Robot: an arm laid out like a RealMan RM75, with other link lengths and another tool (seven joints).
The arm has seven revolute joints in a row. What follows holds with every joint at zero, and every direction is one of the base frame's. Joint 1 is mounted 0.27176 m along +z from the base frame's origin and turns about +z. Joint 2 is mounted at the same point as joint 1 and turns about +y. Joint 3 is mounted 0.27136 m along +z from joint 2 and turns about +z. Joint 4 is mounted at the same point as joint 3 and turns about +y. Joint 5 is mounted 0.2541 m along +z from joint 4 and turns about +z. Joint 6 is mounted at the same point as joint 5 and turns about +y. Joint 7 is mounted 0.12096 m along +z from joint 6 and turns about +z. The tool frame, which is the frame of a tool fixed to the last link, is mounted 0.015 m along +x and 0.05 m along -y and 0.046 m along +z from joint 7; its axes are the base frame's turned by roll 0.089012, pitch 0 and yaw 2.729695 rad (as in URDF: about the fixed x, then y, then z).
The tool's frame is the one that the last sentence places.
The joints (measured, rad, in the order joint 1, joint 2, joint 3, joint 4, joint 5, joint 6, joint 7), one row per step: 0.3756, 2.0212, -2.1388, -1.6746, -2.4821, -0.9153, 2.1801; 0.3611, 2.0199, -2.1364, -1.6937, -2.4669, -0.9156, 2.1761; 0.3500, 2.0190, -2.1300, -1.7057, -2.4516, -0.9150, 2.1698; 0.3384, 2.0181, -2.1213, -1.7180, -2.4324, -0.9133, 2.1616; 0.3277, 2.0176, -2.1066, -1.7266, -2.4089, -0.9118, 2.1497; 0.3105, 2.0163, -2.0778, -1.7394, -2.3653, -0.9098, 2.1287; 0.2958, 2.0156, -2.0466, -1.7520, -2.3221, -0.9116, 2.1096; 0.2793, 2.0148, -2.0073, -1.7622, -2.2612, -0.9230, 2.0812; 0.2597, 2.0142, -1.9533, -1.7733, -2.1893, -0.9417, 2.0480; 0.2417, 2.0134, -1.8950, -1.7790, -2.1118, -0.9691, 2.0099
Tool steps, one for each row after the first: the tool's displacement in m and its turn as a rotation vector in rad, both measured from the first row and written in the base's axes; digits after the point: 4 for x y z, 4 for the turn. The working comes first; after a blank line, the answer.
Tool pose at each row, in the base's axes (x y z in m, rotation vector in rad; the steps are taken from these numbers as rounded here): 0.0776, 0.3640, -0.0959, -1.0300, 2.7345, 0.3383; 0.0756, 0.3609, -0.0934, -1.0277, 2.7559, 0.3442; 0.0746, 0.3597, -0.0907, -1.0227, 2.7739, 0.3518; 0.0734, 0.3589, -0.0875, -1.0170, 2.7951, 0.3623; 0.0730, 0.3596, -0.0833, -1.0073, 2.8176, 0.3762; 0.0728, 0.3619, -0.0753, -0.9872, 2.8569, 0.4030; 0.0723, 0.3645, -0.0666, -0.9665, 2.8945, 0.4307; 0.0733, 0.3669, -0.0572, -0.9405, 2.9417, 0.4491; 0.0757, 0.3709, -0.0439, 0.8923, -2.9501, -0.4704; 0.0795, 0.3746, -0.0303, 0.8370, -2.9186, -0.4780

-0.0020, -0.0031, 0.0025, -0.0043, 0.0202, -0.0039; -0.0030, -0.0043, 0.0052, -0.0058, 0.0373, -0.0090; -0.0042, -0.0051, 0.0084, -0.0069, 0.0581, -0.0146; -0.0046, -0.0044, 0.0126, -0.0059, 0.0804, -0.0226; -0.0048, -0.0021, 0.0206, -0.0024, 0.1197, -0.0381; -0.0053, 0.0005, 0.0293, 0.0018, 0.1580, -0.0533; -0.0043, 0.0029, 0.0387, -0.0025, 0.2007, -0.0731; -0.0019, 0.0069, 0.0520, -0.0029, 0.2513, -0.0973; 0.0019, 0.0106, 0.0656, -0.0077, 0.2997, -0.1195
